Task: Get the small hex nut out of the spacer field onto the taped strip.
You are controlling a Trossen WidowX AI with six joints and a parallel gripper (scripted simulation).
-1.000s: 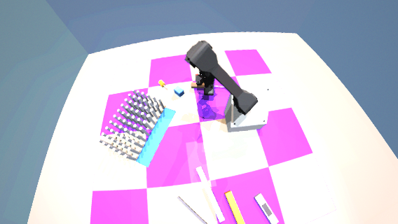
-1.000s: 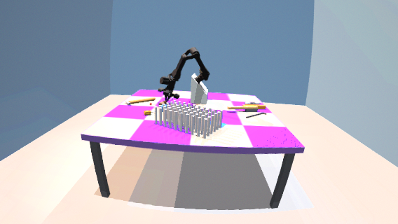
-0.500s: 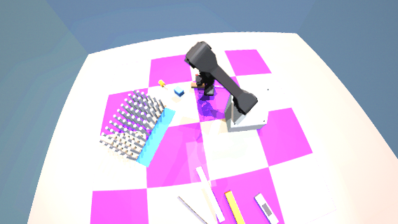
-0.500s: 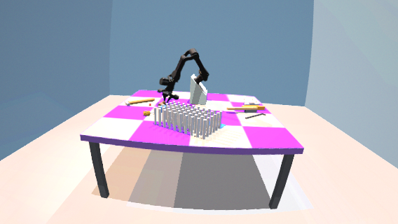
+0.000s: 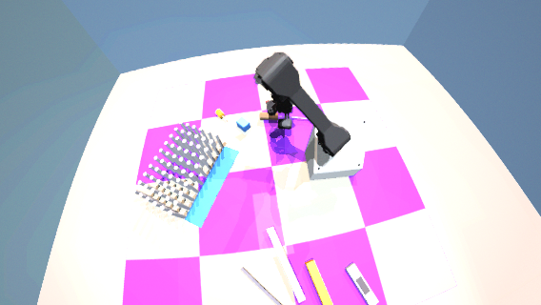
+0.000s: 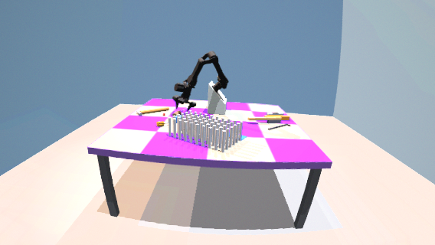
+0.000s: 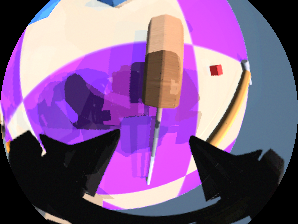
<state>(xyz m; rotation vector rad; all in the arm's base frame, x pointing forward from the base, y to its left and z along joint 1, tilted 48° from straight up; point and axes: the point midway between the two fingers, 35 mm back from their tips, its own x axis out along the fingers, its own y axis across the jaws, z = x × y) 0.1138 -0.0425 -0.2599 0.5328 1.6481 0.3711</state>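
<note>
The hook tool is 2 cm behind my gripper tip and 1 cm below it. From my gripper tip the other things lie so: red bead: 11 cm to the right, 8 cm ahead, 1 cm below; then small screwdriver: 33 cm ahead, 4 cm to the right, 1 cm below; then blue cube: 21 cm ahead, 3 cm to the left.
</note>
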